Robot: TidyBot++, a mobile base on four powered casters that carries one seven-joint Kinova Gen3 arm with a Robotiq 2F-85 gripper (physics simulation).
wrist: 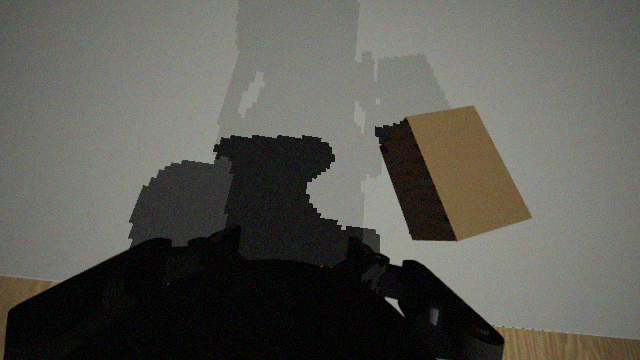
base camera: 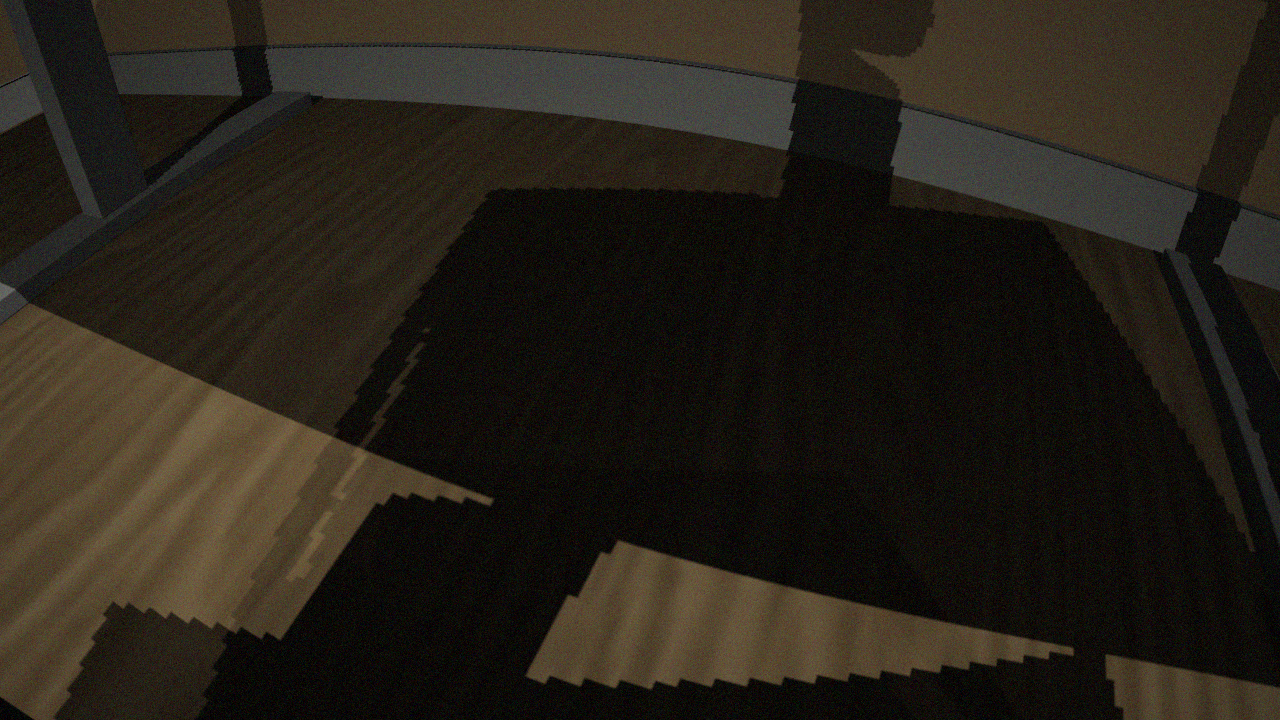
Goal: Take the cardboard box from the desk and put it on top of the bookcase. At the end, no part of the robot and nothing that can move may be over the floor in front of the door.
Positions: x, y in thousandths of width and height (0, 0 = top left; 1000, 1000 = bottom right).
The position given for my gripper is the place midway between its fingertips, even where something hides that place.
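Labels:
Out of frame in the base camera view: my gripper. A cardboard box is out of frame in the base camera view as well. My gripper appears in the wrist view (460, 676). The cardboard box appears in the wrist view (705, 510).

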